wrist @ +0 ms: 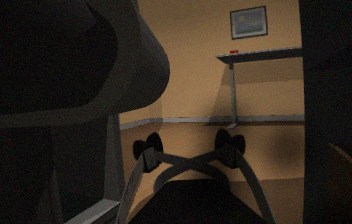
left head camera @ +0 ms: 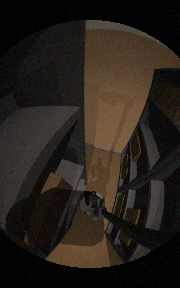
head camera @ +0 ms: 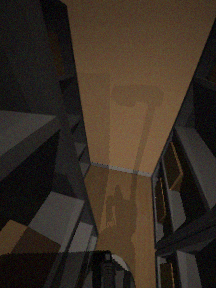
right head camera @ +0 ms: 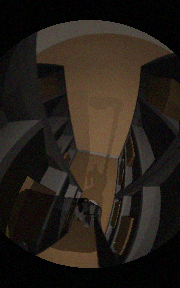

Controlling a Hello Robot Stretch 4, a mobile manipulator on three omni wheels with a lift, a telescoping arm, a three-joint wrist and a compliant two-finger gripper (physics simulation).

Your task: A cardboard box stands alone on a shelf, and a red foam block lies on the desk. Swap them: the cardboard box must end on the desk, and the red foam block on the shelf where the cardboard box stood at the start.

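Frame: origin at the robot's base, x back, y left, z down, level; metres.
Seen in the pictures: gripper, fingertip midpoint: (wrist: 188, 143) (left head camera: 87, 214) (right head camera: 81, 220).
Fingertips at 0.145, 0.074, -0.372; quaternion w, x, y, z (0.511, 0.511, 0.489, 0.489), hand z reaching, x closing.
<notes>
Offsets run from my fingertips to a thing's top centre, as dx, dy, dz. Level surfaces: height alone.
The red foam block (wrist: 234, 52) looks small and far off, on top of the grey desk @(dz -0.525) (wrist: 270, 56) in the wrist view. My gripper (wrist: 188, 143) is open and empty, its two dark fingertips wide apart, far from the block. Cardboard boxes show on shelves on both sides: one at lower left (head camera: 14, 232) (left head camera: 53, 182) (right head camera: 34, 187), partly in shadow, and several at right, among them an upper one @(-0.895, -0.925, -0.404) (head camera: 173, 167) (left head camera: 136, 145) (right head camera: 131, 151) and a lower one @(+0.220, -0.553, -0.404) (head camera: 167, 275) (left head camera: 132, 219) (right head camera: 124, 235). I cannot tell which box is the task's.
Dark shelf units stand close on both sides, with grey boards at left (head camera: 25, 129) and right (head camera: 197, 152). A narrow aisle runs between them to a wall. A dark upright panel (wrist: 327, 75) borders the wrist view at right. A framed picture (wrist: 249, 23) hangs above the desk.
</notes>
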